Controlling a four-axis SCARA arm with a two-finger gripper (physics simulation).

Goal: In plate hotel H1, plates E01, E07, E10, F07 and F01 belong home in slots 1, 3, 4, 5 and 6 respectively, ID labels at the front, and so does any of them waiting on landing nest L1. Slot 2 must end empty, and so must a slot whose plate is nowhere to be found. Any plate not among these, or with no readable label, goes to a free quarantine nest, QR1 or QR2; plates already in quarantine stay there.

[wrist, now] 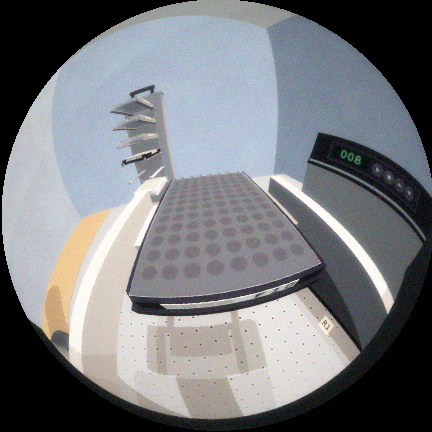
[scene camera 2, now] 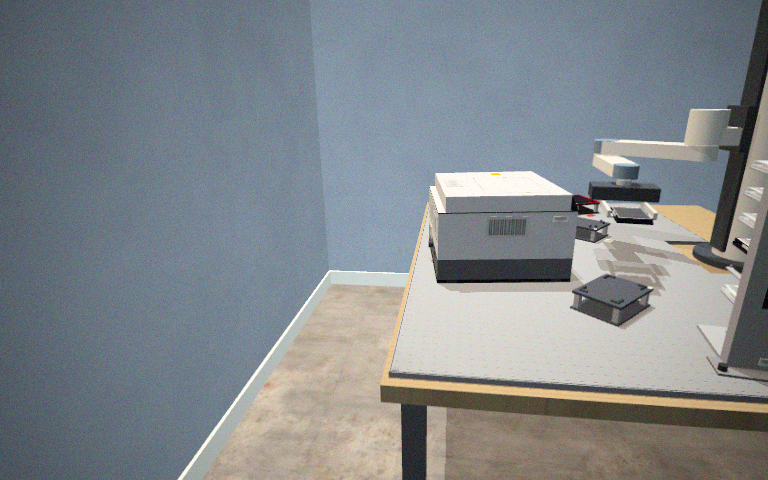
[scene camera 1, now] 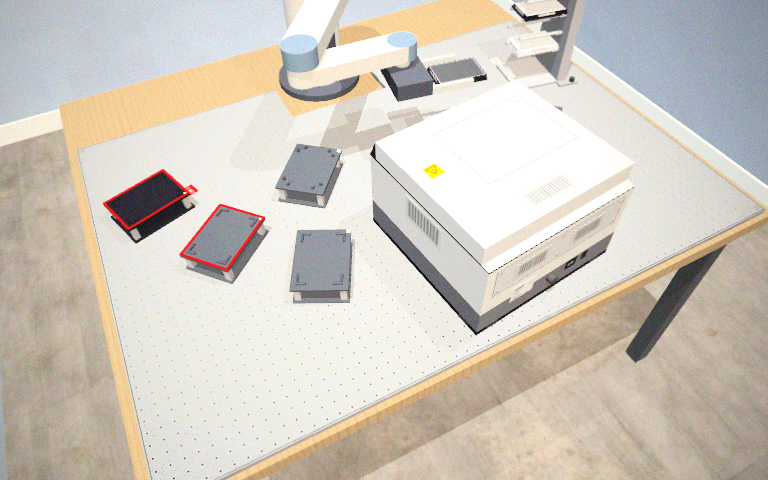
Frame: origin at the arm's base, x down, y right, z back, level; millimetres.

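Where they show: gripper, between the fingertips: (wrist: 210,191) (scene camera 2: 631,215) (scene camera 1: 464,69); arm's base, origin of its link: (scene camera 2: 738,260).
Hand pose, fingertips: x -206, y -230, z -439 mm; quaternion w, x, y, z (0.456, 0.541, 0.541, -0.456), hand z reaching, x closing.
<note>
Each offset is from my fingertips to the top centre of the thing. "*": to the spot under its first point.
My gripper (scene camera 1: 461,69) (scene camera 2: 629,211) (wrist: 210,191) is shut on a black-rimmed plate @(dx -2, dy +19, dz +3 mm) (scene camera 1: 451,72) (scene camera 2: 634,215) (wrist: 225,240), level above the table; its front label is too oblique to read. Hotel H1 (scene camera 1: 566,45) (scene camera 2: 746,328) (wrist: 165,135) stands away from it. In the wrist view three pale plates sit in its upper slots, top @(* dx -172, dy -311, dz +131 mm) (wrist: 132,106), middle (wrist: 135,122) and lower @(dx -78, dy -329, dz +133 mm) (wrist: 138,140), with a black plate @(dx -25, dy -329, dz +133 mm) (wrist: 141,157) below them; their labels are unreadable. Two nests are red-edged: one with a grey top @(dx +138, dy +686, dz -113 mm) (scene camera 1: 223,237), one with a black top (scene camera 1: 146,199) (scene camera 2: 583,203). Nest labels do not show.
A large white instrument @(dx -61, dy +144, dz -354 mm) (scene camera 1: 498,141) (scene camera 2: 504,234) (wrist: 370,205) stands beside the held plate, with tag R1 @(dx +193, dy +169, dz -143 mm) (wrist: 326,325) near its base. Grey nests stand on the table: one with pegs @(dx +134, dy +434, dz +2 mm) (scene camera 1: 310,169), one with corner brackets @(* dx +143, dy +520, dz -281 mm) (scene camera 1: 321,260), and one nearer the hotel @(dx +138, dy -169, dz -85 mm) (scene camera 2: 611,294).
</note>
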